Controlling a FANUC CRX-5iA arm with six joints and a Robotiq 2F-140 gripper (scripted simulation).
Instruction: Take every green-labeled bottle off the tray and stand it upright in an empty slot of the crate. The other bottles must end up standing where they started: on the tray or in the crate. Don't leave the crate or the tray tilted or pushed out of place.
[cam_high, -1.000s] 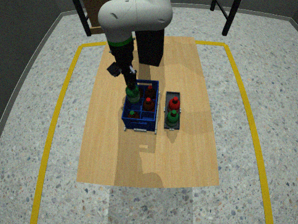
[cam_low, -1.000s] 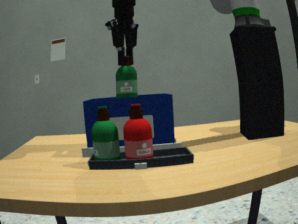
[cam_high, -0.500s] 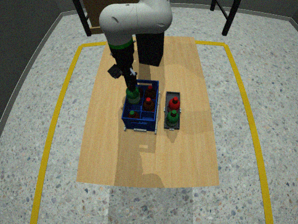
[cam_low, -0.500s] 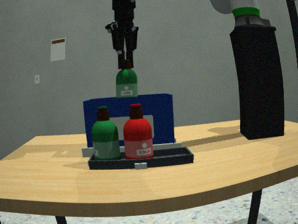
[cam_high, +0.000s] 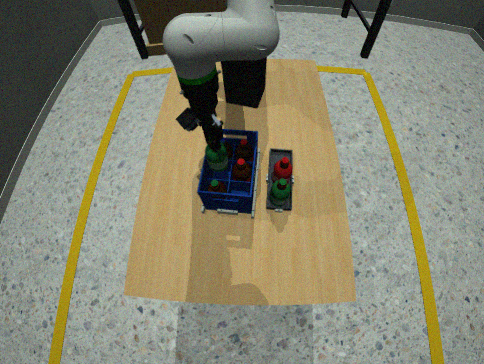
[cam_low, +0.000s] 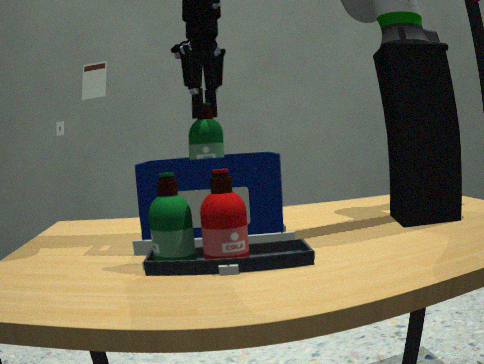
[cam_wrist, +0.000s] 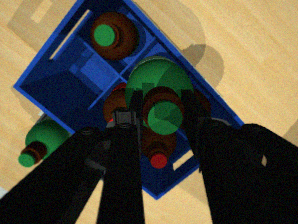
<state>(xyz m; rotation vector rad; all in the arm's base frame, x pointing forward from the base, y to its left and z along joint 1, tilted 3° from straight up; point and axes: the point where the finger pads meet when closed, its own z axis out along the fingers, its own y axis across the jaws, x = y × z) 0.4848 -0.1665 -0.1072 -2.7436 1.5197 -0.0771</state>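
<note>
Now: hand 1 cm short of the blue crate, 4 cm to the right of it and 21 cm above it. Round my hand: red cola bottle (3 cm ahead, 25 cm to the left, 21 cm below); then tray (3 cm ahead, 24 cm to the left, 28 cm below).
</note>
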